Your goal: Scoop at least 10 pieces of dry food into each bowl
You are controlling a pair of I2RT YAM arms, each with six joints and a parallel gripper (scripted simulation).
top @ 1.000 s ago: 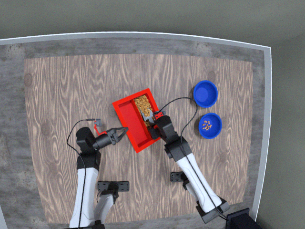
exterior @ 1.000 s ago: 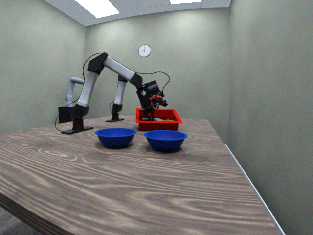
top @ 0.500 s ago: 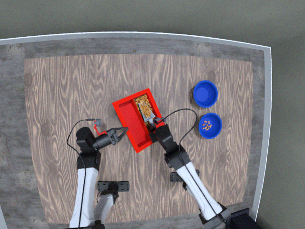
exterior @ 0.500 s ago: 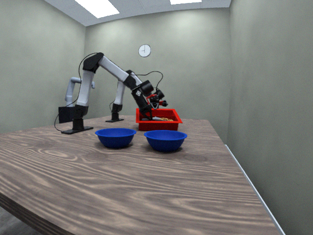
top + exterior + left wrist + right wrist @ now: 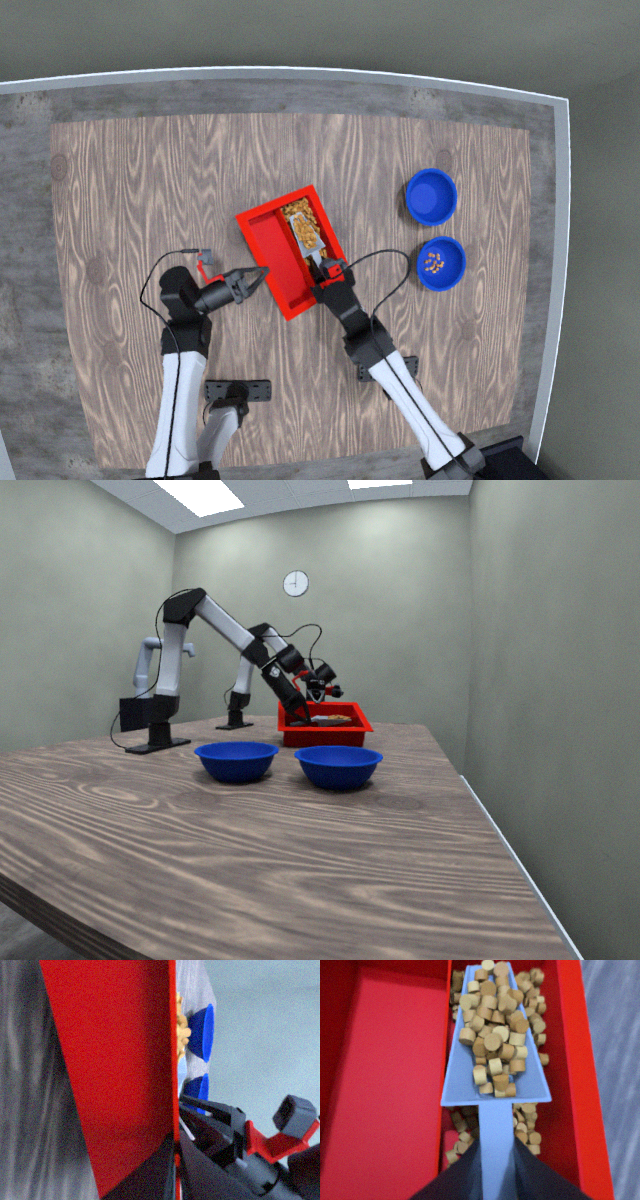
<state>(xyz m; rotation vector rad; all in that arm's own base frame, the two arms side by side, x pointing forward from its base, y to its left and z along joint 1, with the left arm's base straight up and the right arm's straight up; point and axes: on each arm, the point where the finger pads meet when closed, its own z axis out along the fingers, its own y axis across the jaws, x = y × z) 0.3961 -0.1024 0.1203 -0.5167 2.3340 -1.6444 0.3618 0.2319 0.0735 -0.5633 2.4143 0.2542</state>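
Now: the red box 5 cm to the left of my right hand and 3 cm ahead of it. Also, from my right hand: grey scoop 4 cm ahead, 2 cm to the left.
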